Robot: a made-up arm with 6 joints.
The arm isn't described. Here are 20 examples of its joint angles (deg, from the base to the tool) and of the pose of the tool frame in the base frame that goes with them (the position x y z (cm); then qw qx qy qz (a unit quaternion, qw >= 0)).
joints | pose
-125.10 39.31 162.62 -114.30 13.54 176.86 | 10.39 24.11 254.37 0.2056 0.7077 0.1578 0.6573
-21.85 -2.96 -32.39 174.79 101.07 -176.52 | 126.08 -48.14 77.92 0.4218 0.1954 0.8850 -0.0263
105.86 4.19 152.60 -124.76 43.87 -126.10 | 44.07 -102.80 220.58 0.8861 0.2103 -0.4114 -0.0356
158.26 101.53 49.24 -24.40 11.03 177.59 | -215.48 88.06 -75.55 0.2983 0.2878 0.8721 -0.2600
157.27 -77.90 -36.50 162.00 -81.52 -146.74 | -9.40 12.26 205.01 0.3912 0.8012 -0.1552 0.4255
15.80 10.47 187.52 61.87 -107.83 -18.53 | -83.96 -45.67 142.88 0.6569 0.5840 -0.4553 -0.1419
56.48 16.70 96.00 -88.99 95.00 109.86 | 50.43 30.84 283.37 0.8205 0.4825 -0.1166 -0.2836
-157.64 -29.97 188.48 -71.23 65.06 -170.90 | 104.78 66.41 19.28 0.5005 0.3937 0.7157 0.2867
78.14 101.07 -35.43 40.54 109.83 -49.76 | -6.14 45.45 -79.13 0.4725 0.2310 0.5975 0.6052
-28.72 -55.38 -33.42 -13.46 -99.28 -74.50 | 69.81 -31.67 156.78 0.4913 0.6369 0.4105 -0.4295
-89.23 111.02 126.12 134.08 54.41 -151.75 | 18.10 -254.96 72.03 0.8588 0.2434 0.1055 -0.4382
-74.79 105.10 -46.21 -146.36 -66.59 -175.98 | 11.79 5.29 -73.77 0.7441 0.4405 0.4625 -0.1960
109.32 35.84 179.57 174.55 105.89 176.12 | 7.68 -28.84 211.60 0.5060 0.2658 -0.1825 0.8000
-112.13 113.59 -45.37 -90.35 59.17 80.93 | -8.90 35.35 -53.47 0.0239 -0.4384 -0.8626 0.2513
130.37 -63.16 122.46 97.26 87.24 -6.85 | 108.14 -165.61 66.20 0.3016 0.2261 -0.6754 -0.6338
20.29 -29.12 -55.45 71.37 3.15 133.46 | 128.19 48.79 82.17 0.2374 0.9262 0.2388 -0.1694
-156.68 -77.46 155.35 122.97 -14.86 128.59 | 130.59 62.18 -69.14 0.6329 -0.5235 0.2515 0.5120
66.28 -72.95 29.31 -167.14 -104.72 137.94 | -59.36 -121.65 205.02 0.3383 -0.3354 0.8571 -0.1959
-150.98 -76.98 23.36 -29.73 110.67 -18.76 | 107.26 72.83 199.39 0.0506 -0.8406 -0.4345 0.3194
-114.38 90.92 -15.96 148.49 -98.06 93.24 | -59.04 -98.79 -87.32 0.1951 0.2262 -0.5876 -0.7520
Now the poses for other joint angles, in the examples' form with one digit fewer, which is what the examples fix.
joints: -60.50 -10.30 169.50 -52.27 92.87 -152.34
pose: -82.2 105.1 110.0 0.063 0.405 -0.405 -0.817
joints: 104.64 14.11 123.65 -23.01 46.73 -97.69
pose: 17.8 -40.0 280.4 0.623 -0.599 0.129 -0.487
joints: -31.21 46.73 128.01 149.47 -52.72 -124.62
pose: 58.5 -47.3 278.6 0.340 -0.171 -0.800 -0.464
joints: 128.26 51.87 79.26 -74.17 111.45 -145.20
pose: -104.9 169.3 197.8 0.683 -0.723 -0.096 0.051
